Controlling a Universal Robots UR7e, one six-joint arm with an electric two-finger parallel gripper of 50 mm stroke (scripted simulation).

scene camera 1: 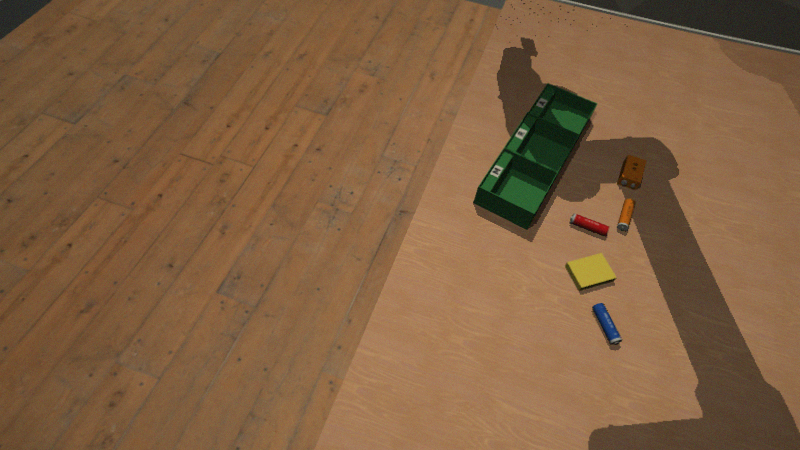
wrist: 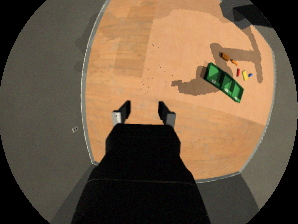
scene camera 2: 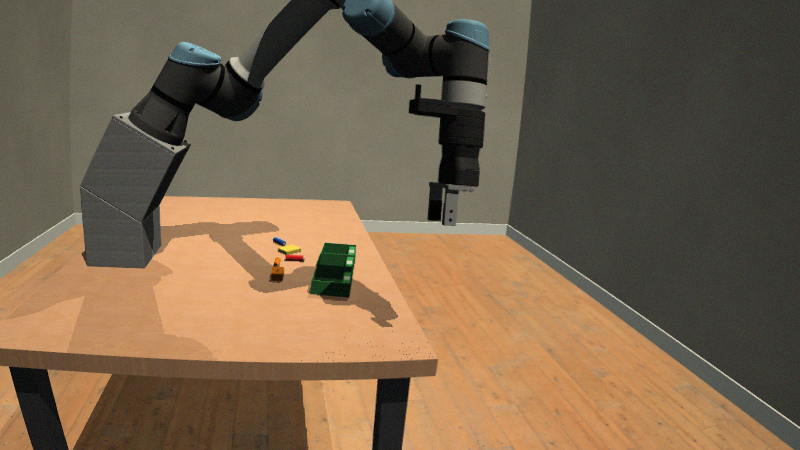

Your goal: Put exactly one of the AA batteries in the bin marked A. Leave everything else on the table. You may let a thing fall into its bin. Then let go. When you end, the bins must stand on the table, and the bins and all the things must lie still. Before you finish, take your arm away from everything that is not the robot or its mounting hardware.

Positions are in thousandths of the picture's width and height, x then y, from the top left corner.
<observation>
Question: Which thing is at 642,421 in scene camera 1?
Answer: A green three-compartment bin.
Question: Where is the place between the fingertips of my gripper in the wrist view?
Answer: At 485,475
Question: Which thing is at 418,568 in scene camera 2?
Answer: A green three-compartment bin.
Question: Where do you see a green three-compartment bin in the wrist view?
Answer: At 787,404
</observation>
